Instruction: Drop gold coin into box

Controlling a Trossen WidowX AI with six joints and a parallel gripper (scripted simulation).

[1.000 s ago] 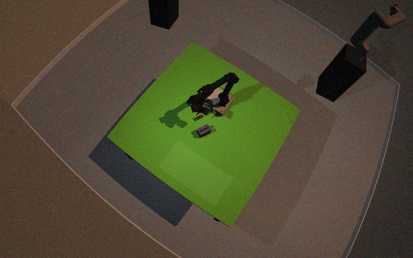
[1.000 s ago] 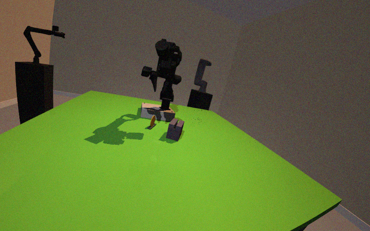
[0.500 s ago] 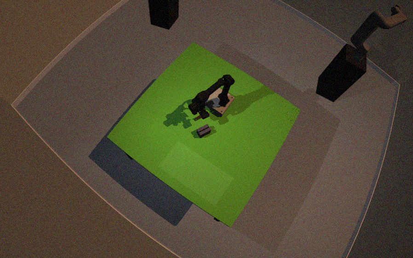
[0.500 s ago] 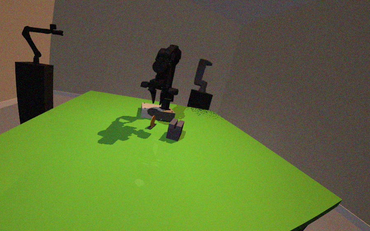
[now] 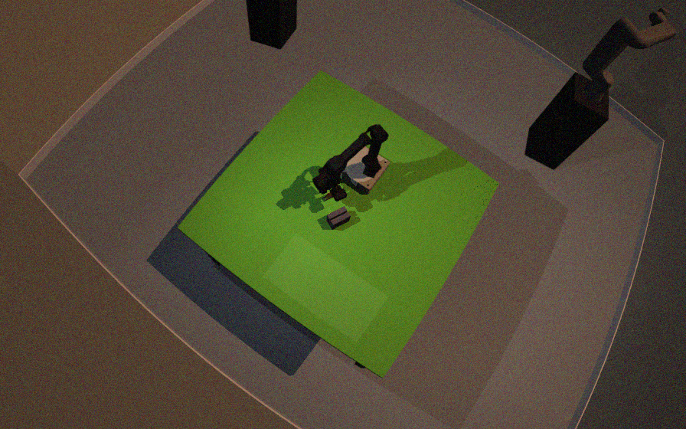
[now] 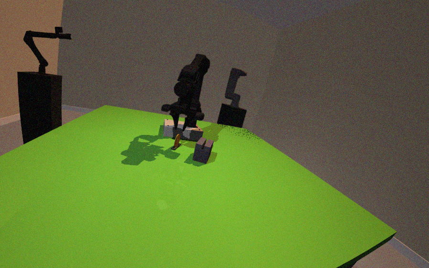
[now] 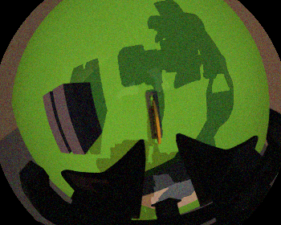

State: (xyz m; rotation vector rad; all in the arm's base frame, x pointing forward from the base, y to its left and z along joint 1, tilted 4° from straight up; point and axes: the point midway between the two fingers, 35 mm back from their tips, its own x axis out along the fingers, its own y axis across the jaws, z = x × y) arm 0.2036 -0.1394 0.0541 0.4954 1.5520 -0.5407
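Right now my gripper tip is 50 mm above the gold coin.
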